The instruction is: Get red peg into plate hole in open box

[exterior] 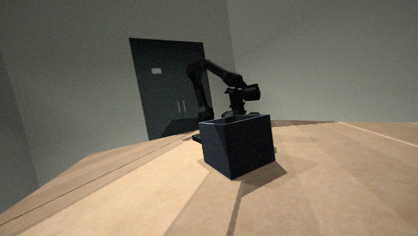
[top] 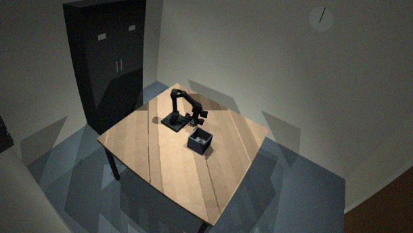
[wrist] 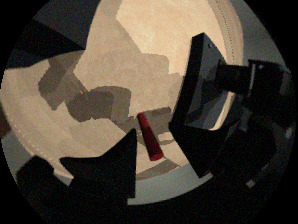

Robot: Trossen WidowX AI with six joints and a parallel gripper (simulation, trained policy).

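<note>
Right now my gripper tip is 10 mm short of the red peg. From my gripper tip the other things lie so: plate (200 mm ahead, 160 mm to the right, 10 mm above).
</note>
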